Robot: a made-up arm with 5 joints.
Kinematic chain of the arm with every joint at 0, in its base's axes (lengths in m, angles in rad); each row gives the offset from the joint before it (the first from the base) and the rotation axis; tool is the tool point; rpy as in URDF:
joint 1: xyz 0 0 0.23 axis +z
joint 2: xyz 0 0 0 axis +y
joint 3: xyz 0.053 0 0.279 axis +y
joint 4: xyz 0.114 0 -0.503 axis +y
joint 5: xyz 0.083 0 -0.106 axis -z
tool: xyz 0 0 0 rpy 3.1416 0 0
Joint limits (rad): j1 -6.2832..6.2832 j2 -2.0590..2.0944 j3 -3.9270..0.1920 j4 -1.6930..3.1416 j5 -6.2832..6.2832
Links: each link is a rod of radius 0.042 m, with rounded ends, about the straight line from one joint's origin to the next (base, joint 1, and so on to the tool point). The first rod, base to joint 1, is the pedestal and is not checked.
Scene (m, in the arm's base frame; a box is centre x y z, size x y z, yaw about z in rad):
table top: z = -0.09
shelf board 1: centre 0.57 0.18 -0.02 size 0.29 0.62 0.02 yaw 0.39
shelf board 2: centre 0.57 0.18 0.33 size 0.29 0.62 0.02 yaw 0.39
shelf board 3: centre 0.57 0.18 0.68 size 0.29 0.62 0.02 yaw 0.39
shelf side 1: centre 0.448 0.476 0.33 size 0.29 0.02 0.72 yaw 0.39
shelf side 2: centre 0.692 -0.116 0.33 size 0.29 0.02 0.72 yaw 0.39
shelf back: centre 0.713 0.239 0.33 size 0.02 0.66 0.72 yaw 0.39
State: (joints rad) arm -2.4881 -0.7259 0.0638 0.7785 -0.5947
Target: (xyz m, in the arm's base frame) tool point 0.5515 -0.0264 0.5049
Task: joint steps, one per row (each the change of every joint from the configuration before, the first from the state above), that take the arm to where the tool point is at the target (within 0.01 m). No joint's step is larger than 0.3 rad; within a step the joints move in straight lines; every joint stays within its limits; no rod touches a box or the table.
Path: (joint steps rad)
1: 0.2775 -0.0625 -0.0596 0.0103 0.0000
2: 0.2776 -0.0625 -0.0596 0.0103 0.0000
3: 0.2775 -0.0625 -0.0596 0.0103 0.0000
4: 0.2776 -0.0625 -0.0596 0.0103 0.0000
5: 0.2775 -0.0625 -0.0595 0.0103 0.0000
6: 0.2776 -0.0625 -0.0596 0.0102 0.0000
7: 0.2775 -0.0626 -0.0596 0.0103 0.0000
8: 0.2776 -0.0625 -0.0596 0.0103 0.0000
9: 0.0733 0.2292 -0.1439 -0.1037 0.0000
10: 0.0733 0.2292 -0.1438 -0.1038 0.0000
11: 0.0733 0.2291 -0.1438 -0.1038 0.0000

